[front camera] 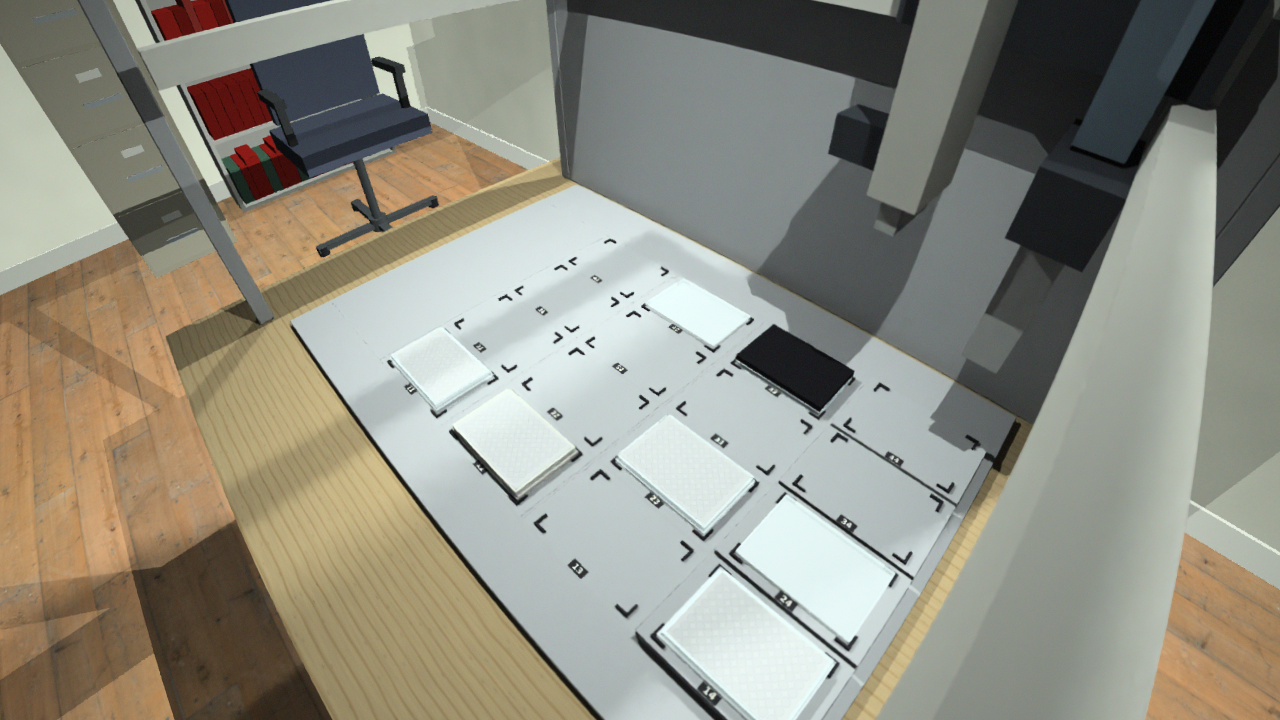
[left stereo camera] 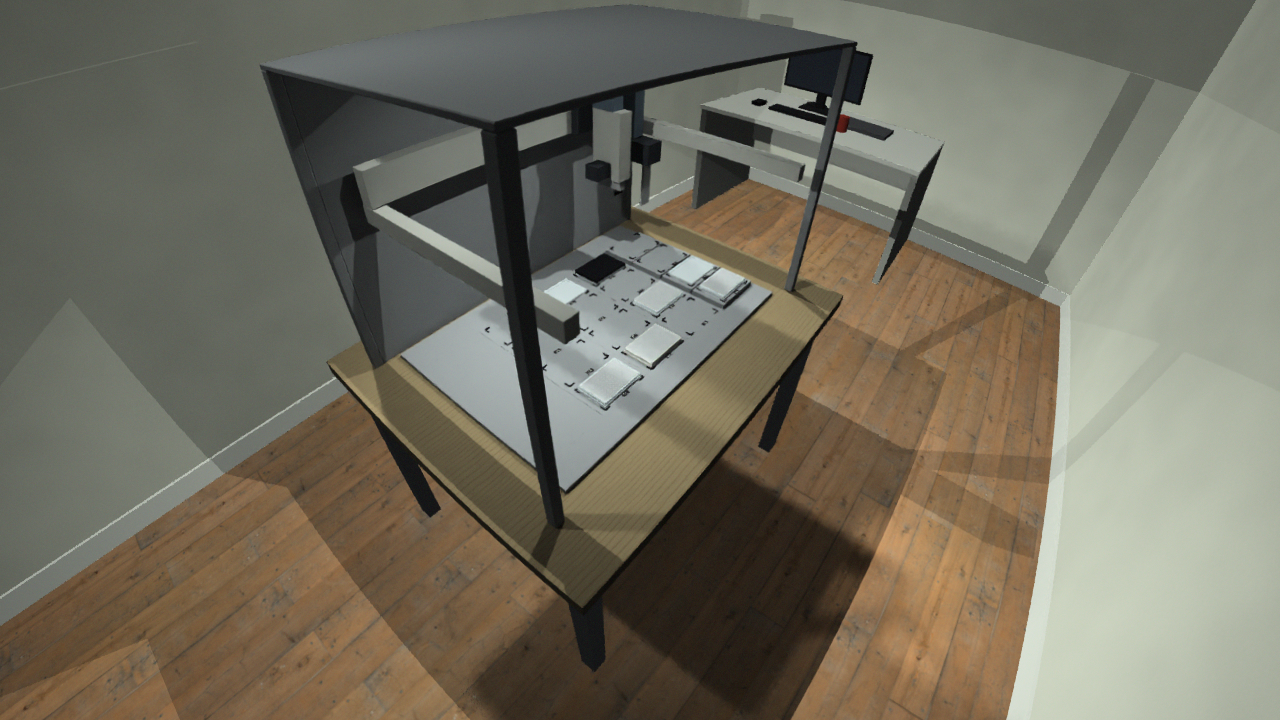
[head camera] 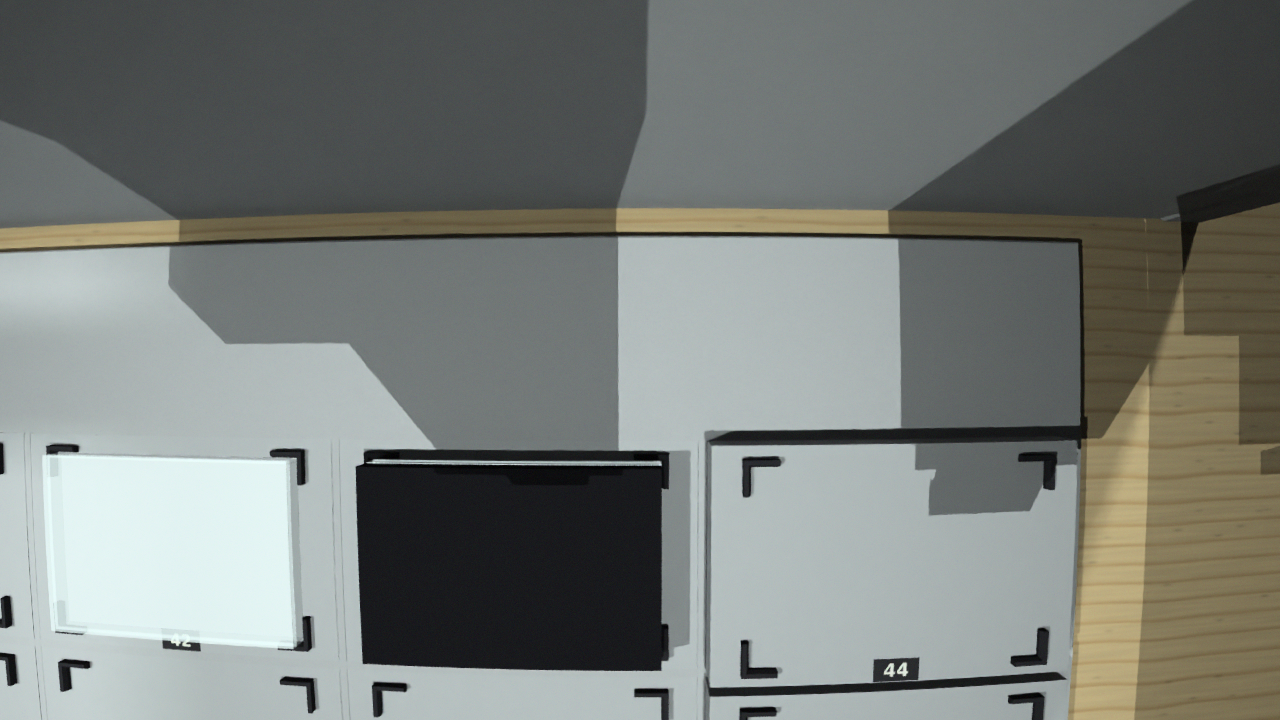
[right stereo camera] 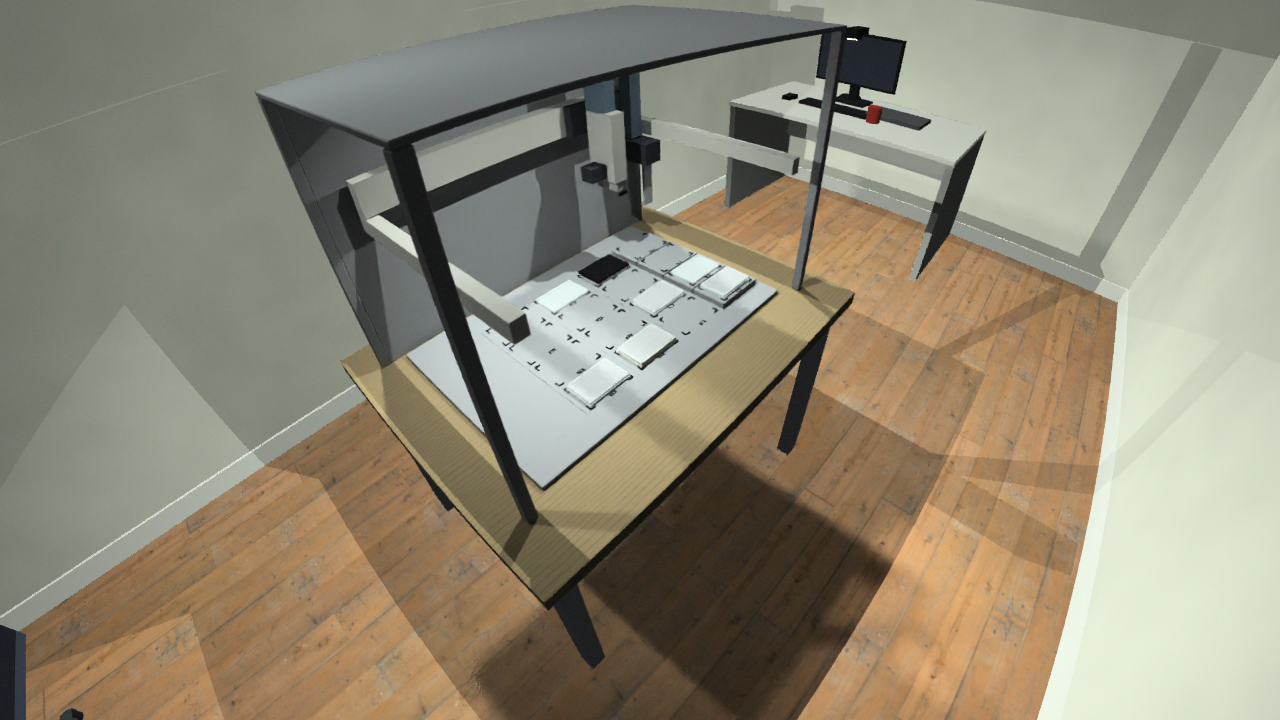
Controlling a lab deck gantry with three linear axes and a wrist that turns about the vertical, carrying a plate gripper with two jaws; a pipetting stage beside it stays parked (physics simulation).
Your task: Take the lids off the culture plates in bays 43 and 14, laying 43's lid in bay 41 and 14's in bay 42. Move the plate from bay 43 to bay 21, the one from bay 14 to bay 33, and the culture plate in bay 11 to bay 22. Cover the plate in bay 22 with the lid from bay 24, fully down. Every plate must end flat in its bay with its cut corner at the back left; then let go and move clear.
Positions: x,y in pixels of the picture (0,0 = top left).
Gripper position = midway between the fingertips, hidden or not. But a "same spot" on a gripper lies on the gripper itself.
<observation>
my gripper: front camera 995,335; left stereo camera; right stereo camera; not seen in the head camera view (out of frame)
black lid: front camera; left stereo camera 602,266; head camera 534,567; right stereo camera
cream plate: front camera 520,449; left stereo camera 653,345; right stereo camera 641,349; not seen in the head camera view (out of frame)
same spot on black lid: (right stereo camera: 609,265) = (front camera: 805,372)
same spot on my gripper: (left stereo camera: 646,170) = (right stereo camera: 646,170)
</observation>
